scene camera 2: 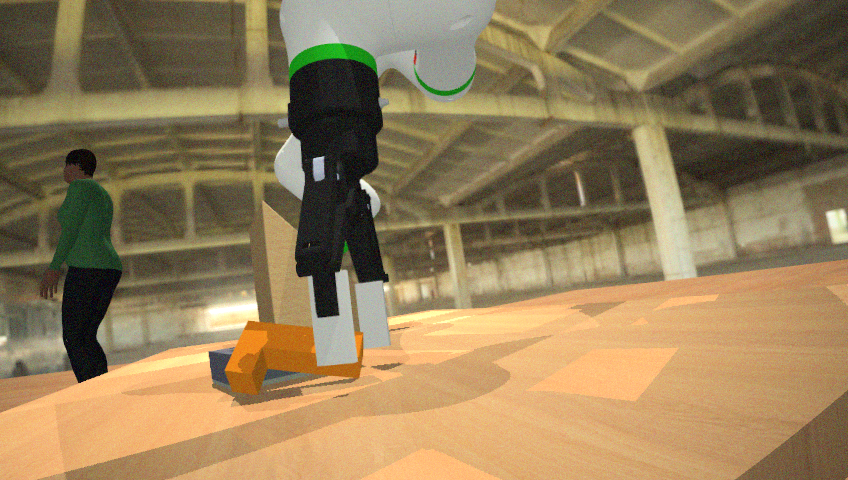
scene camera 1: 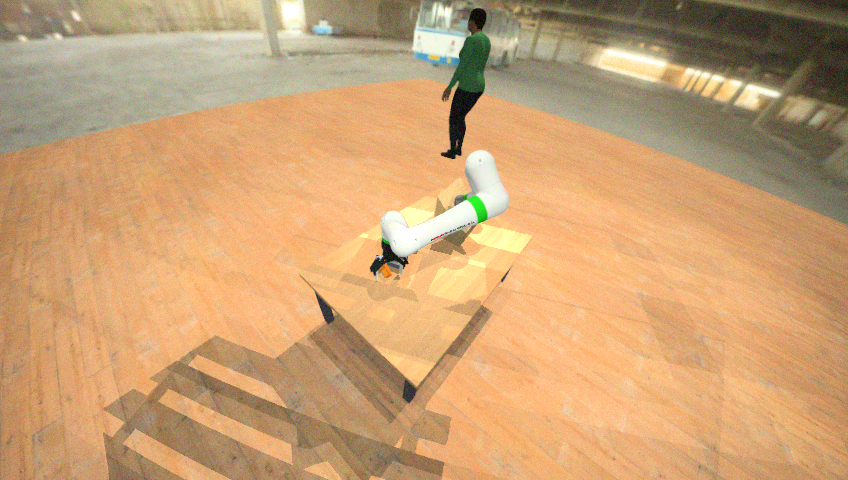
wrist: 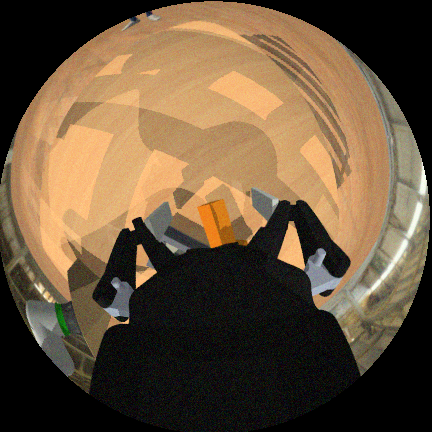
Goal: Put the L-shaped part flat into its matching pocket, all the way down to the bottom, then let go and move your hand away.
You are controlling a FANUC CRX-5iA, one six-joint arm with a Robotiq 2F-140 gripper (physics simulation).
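The orange L-shaped part lies tilted, partly over a low blue-grey block and partly past its near edge in scene camera 2. It is not flat in a pocket; the pocket opening is hidden in these views. My gripper is open, with its light-grey finger pads low over the table and wide apart on either side of the part's long arm. In scene camera 2 the near pad hides some of that arm. Nothing is clamped between the pads.
The wooden table carries the arm and patchy shadows. An upright wooden panel stands behind the block in scene camera 2. A person in a green top stands on the floor beyond the table.
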